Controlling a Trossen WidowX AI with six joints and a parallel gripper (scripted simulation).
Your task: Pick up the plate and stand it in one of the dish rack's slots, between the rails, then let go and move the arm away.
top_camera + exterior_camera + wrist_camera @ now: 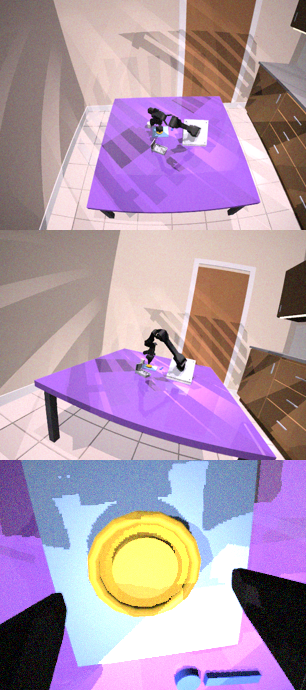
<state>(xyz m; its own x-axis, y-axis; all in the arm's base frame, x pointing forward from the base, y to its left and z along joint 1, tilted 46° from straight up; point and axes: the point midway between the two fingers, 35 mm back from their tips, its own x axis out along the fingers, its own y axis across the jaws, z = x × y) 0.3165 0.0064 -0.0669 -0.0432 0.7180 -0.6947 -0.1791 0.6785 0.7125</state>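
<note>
My gripper tip is 3 cm above the yellow plate. Round my gripper tip: blue utensil (11 cm behind, 7 cm to the right, 4 cm below); then light blue mat (1 cm behind, 1 cm to the right, 4 cm below); then white cup (11 cm ahead, 6 cm to the right, 2 cm below).
</note>
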